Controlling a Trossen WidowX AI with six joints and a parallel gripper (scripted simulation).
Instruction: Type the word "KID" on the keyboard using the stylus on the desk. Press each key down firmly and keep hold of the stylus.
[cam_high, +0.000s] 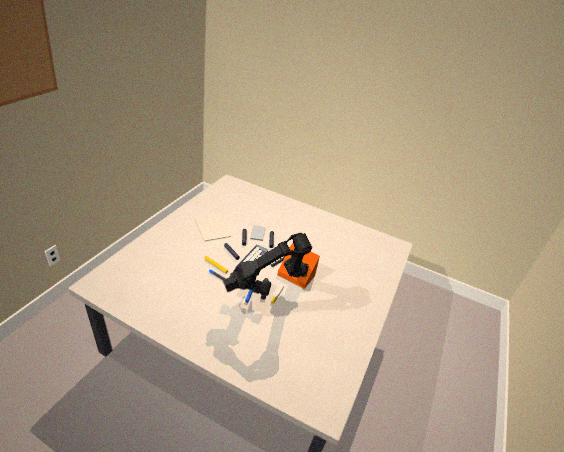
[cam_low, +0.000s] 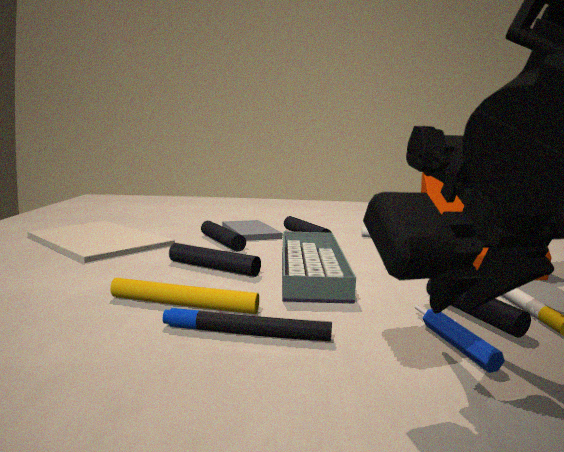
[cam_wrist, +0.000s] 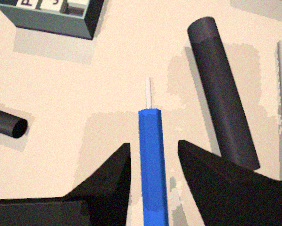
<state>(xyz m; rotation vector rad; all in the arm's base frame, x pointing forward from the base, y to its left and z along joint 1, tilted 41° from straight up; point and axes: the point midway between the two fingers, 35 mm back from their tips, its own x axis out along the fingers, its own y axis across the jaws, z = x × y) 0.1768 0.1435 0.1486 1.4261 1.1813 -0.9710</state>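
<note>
The blue stylus is 20 mm below my gripper tip and 10 mm to the right of it. The rest, counted from my gripper tip: yellow cylinder: 220 mm ahead, 90 mm to the right, 20 mm below; grey pad: 430 mm to the right, 140 mm ahead, 20 mm below; white stylus tip: 50 mm to the right, 20 mm below.
</note>
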